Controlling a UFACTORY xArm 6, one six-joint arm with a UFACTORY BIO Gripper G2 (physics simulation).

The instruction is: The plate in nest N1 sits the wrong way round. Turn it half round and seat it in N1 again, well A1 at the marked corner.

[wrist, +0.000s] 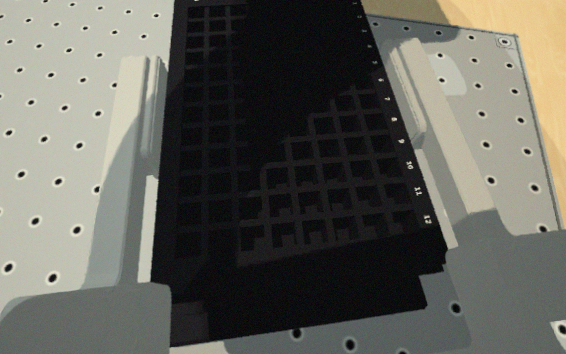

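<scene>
A black plate (pixel 325 150) with a grid of square wells fills the middle of the wrist view. White numbers 1 to 12 run down its right edge, with 12 nearest the bottom. Well A1 cannot be picked out, and the top end is cut off. My gripper (pixel 280 95) is shut on the plate, one pale finger along each long side. A black shape, which looks like a nest (pixel 310 312), shows below the plate's near edge. The plate hides most of it, so its label, its marked corner and any contact with the plate cannot be made out.
A pale grey board (pixel 65 155) with rows of dark holes lies under and around the plate. Its right edge and a corner with a ringed hole show at the upper right. A light wooden surface (pixel 500 15) lies beyond that edge. Dark shadows fall across the plate and board.
</scene>
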